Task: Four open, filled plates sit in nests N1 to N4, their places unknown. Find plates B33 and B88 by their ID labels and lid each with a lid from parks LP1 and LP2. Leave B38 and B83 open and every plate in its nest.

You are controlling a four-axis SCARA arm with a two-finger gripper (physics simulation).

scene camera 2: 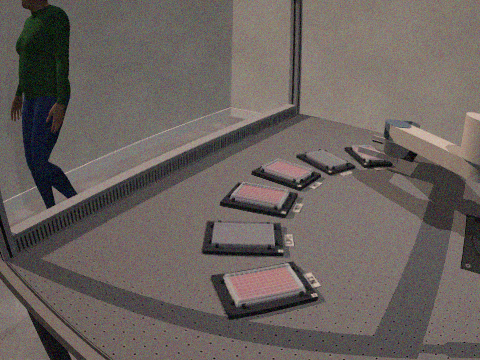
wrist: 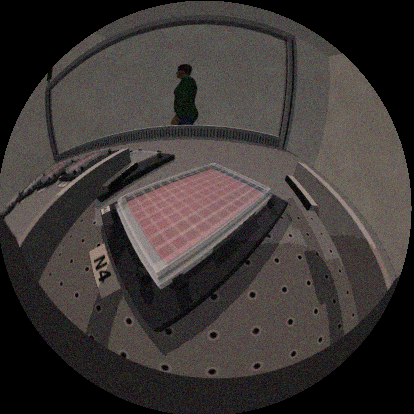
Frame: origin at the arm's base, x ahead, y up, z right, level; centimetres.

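Where they show: gripper, fingertip midpoint: (scene camera 2: 366, 142) (wrist: 211, 157).
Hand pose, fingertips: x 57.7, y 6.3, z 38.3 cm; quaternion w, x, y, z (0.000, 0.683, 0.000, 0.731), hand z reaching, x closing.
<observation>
Things, the pixels of their centre, and the offset from my fingertips. "pt": a spot on its surface instead.
- pink-filled open plate, body centre: (wrist: 197, 198) (scene camera 2: 368, 153) dy -3.1, dx -1.6, dz -1.0 cm
- nest N4, surface spot: (wrist: 150, 305) pt dy -3.8, dx -10.1, dz -2.9 cm
- mid-row, body centre: (scene camera 2: 260, 194) (wrist: 56, 169) dy -3.1, dx +13.1, dz -50.4 cm
- dark plate-like part, surface spot: (scene camera 2: 471, 245) pt dy -5.0, dx -45.1, dz -41.3 cm
My gripper (scene camera 2: 394, 149) (wrist: 211, 157) is open and empty, its fingers on either side of and above the pink-filled open plate (scene camera 2: 364, 150) (wrist: 195, 215) in nest N4 (scene camera 2: 381, 164) (wrist: 150, 305). Three more pink-filled plates stand in dark nests: one at the front (scene camera 2: 265, 284), one mid-row (scene camera 2: 259, 195) and one behind it (scene camera 2: 285, 171). A grey lid (scene camera 2: 243, 235) lies in a park between the front and mid-row plates. Another grey lid (scene camera 2: 327, 161) lies in a park beside nest N4. No plate ID label can be read in either view.
The robot arm (scene camera 2: 430, 142) reaches in from the right, over the table near nest N4. A ribbed ledge (scene camera 2: 165, 162) (wrist: 200, 132) runs along the table's far edge. A person in a green top (scene camera 2: 45, 55) (wrist: 185, 95) is behind it. A dark plate-like part (scene camera 2: 471, 245) lies at the right edge.
</observation>
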